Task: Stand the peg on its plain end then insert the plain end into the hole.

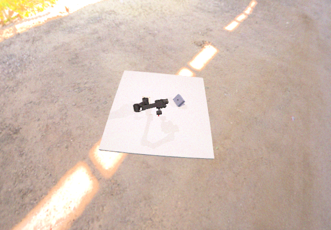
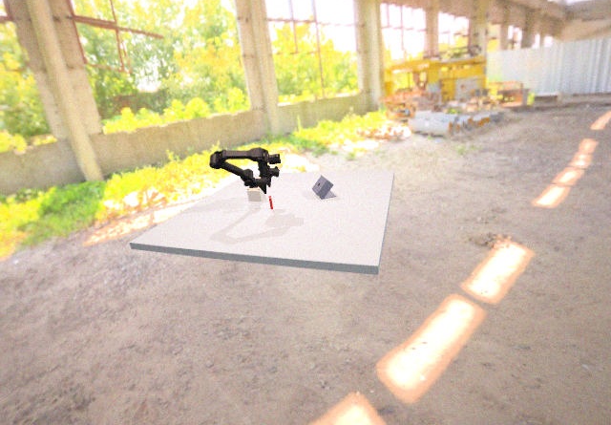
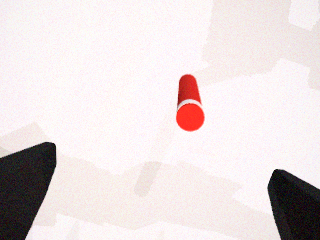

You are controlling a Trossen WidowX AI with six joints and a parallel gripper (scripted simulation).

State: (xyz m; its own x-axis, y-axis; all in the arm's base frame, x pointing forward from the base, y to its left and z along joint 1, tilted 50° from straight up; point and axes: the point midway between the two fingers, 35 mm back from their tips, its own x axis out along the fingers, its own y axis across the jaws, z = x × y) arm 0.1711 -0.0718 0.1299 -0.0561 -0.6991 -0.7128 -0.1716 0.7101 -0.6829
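My gripper tip is 10 mm short of the red peg, 10 mm to the left of it and 60 mm above it. From my gripper tip the other things lie so: grey sloped panel: 260 mm ahead, 230 mm to the left, 60 mm below.
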